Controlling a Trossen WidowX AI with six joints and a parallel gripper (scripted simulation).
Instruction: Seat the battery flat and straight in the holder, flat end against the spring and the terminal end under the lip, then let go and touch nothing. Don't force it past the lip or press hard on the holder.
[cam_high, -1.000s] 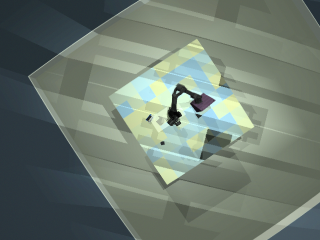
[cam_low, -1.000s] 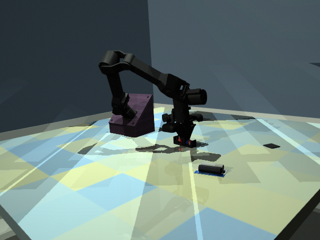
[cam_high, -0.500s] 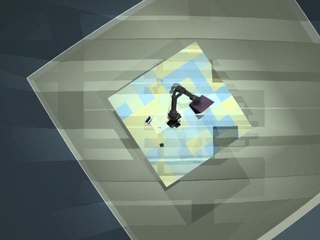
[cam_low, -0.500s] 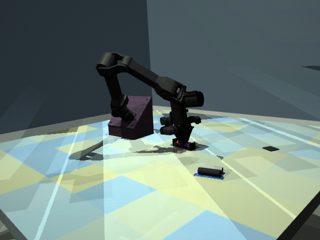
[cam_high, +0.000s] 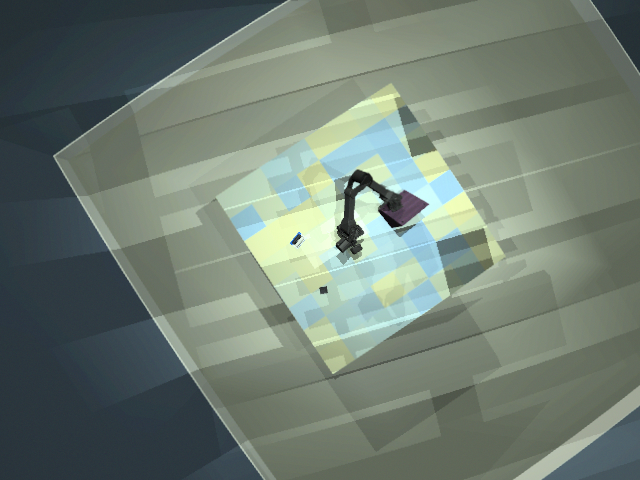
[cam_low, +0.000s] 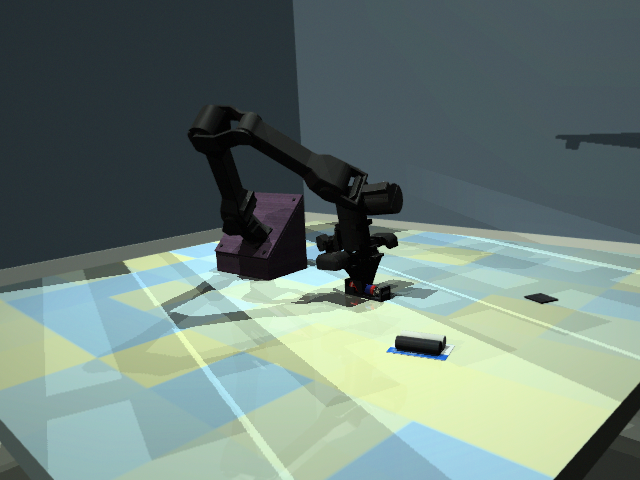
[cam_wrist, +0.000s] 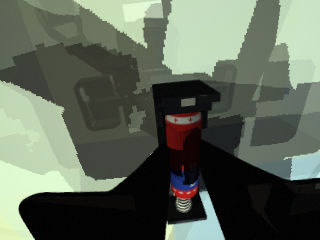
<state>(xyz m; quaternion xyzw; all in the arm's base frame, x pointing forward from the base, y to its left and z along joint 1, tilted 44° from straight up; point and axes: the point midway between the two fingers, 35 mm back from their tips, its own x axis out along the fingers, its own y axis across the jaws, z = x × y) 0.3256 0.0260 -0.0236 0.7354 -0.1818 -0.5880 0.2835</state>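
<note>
My gripper tip is 10 mm below the battery. From my gripper tip the other things lie so: black battery door: 270 mm ahead, 200 mm to the left, 10 mm below; then white card: 260 mm ahead, 140 mm to the right.
</note>
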